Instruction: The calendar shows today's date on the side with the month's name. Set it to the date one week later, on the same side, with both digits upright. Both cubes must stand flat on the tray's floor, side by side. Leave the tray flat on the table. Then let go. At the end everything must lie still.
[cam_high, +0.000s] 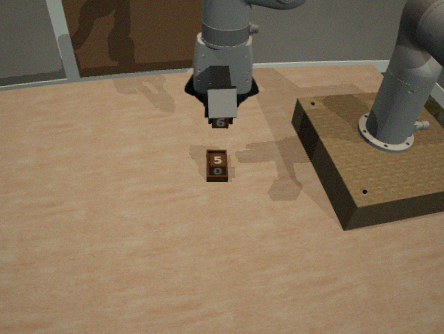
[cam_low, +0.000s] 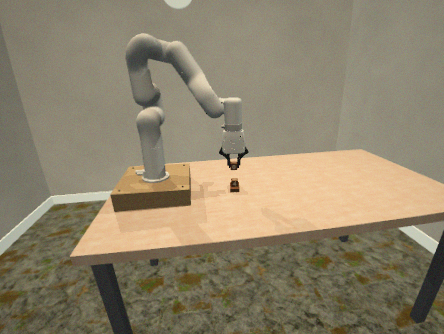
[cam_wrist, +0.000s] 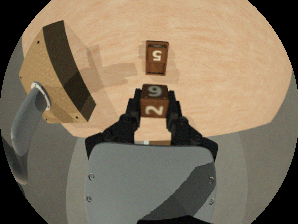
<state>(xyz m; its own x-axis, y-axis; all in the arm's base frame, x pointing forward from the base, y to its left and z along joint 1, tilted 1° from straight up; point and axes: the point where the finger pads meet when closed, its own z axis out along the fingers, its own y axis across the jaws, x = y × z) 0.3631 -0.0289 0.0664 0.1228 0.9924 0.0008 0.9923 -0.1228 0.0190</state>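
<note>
The brown tray is 130 mm below my hand and 20 mm to the left of it. Also, from my hand: cube: 10 mm below.
</note>
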